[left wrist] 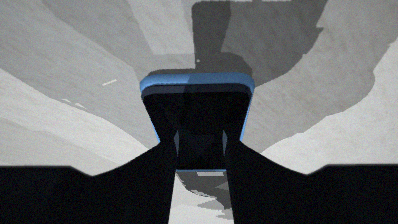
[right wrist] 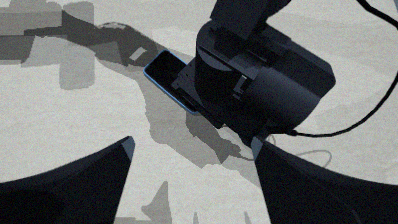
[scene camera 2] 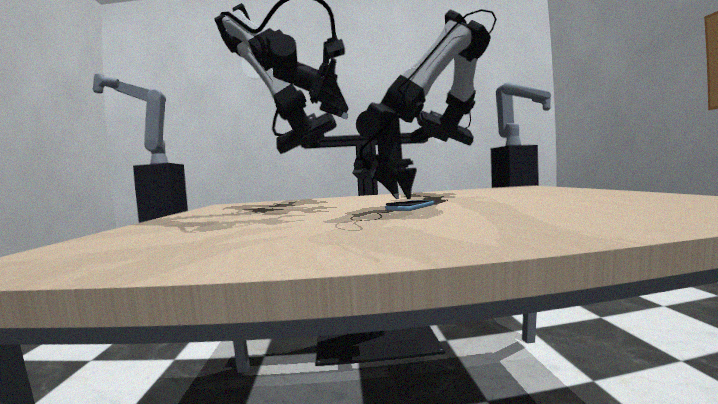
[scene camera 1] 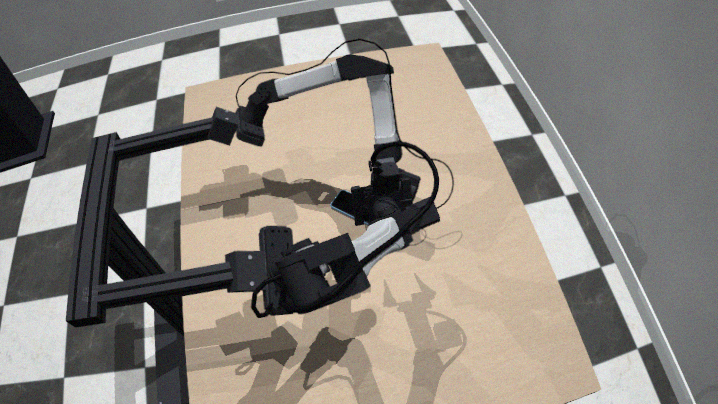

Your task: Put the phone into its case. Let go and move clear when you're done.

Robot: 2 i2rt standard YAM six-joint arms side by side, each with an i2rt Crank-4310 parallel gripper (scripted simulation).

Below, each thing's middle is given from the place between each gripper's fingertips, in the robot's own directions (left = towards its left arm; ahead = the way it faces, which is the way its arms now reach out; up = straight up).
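Black phone [left wrist: 200, 112]: 3 cm to the left of my left hand [scene camera 2: 403, 199], 2 cm behind it and 2 cm below it. My right hand [scene camera 2: 347, 114]: 16 cm to the right of the phone, 2 cm past it and 24 cm above it.
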